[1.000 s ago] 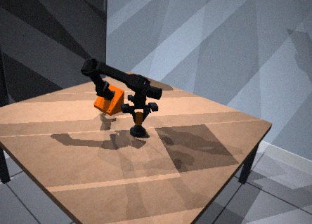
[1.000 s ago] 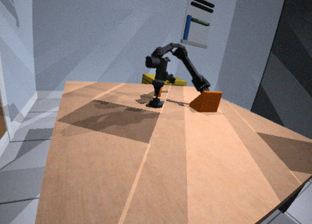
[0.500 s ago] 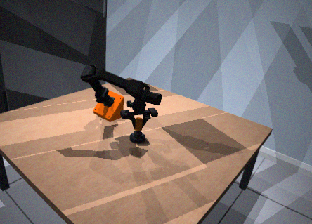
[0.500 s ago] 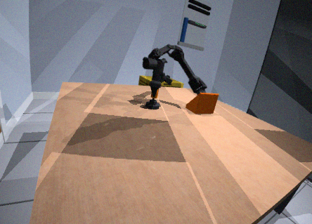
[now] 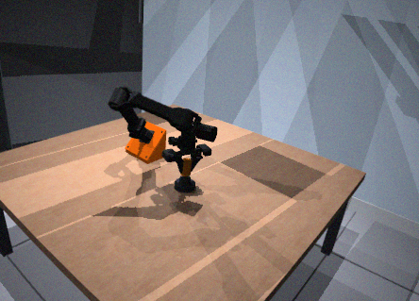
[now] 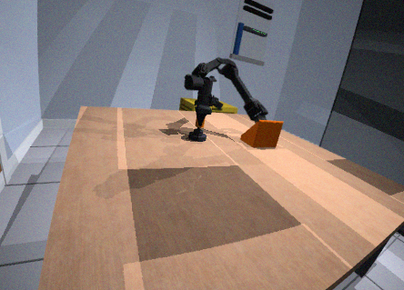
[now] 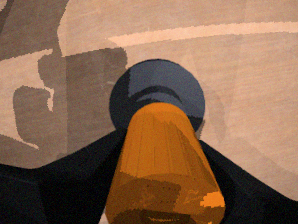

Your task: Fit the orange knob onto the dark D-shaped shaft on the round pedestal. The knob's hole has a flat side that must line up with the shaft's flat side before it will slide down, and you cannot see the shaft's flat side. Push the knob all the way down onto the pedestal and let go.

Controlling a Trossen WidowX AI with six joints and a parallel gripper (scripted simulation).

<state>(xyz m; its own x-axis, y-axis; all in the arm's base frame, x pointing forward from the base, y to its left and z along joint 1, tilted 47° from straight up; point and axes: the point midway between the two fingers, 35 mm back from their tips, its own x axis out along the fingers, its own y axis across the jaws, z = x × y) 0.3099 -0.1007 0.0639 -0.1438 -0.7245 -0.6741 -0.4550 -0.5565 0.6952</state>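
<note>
My gripper tip is 20 mm below the orange knob. Round my gripper tip: round pedestal (40 mm below).
</note>
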